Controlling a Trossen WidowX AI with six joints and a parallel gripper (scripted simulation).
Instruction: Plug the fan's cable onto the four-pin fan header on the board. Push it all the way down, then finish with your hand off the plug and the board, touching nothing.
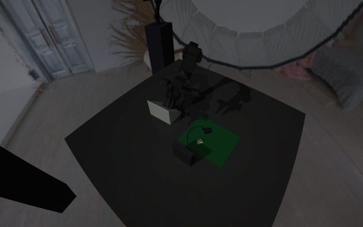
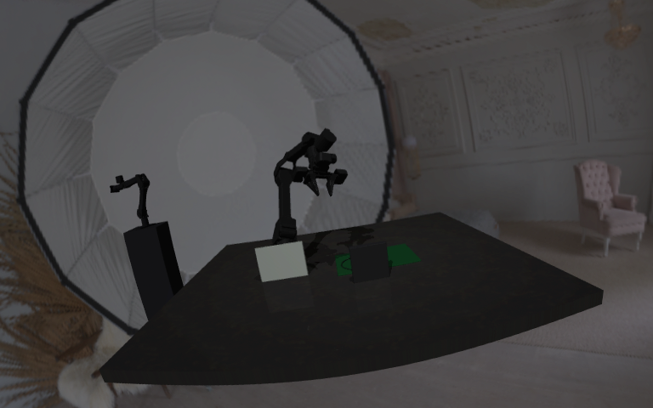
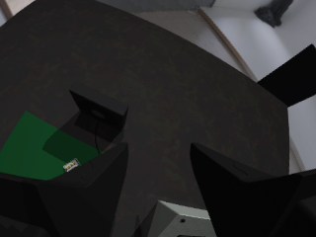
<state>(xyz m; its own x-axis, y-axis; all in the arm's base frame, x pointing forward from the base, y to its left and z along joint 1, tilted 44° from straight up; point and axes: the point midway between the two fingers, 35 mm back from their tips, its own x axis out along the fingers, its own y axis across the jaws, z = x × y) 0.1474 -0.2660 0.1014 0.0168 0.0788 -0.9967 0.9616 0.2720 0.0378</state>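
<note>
The black plug lies 270 mm below my gripper tip, 140 mm to the left of it and 130 mm ahead of it. The rest, counted from my gripper tip: fan box 230 mm below, 100 mm ahead, 90 mm to the right; green board 300 mm below, 170 mm ahead, 100 mm to the left.
</note>
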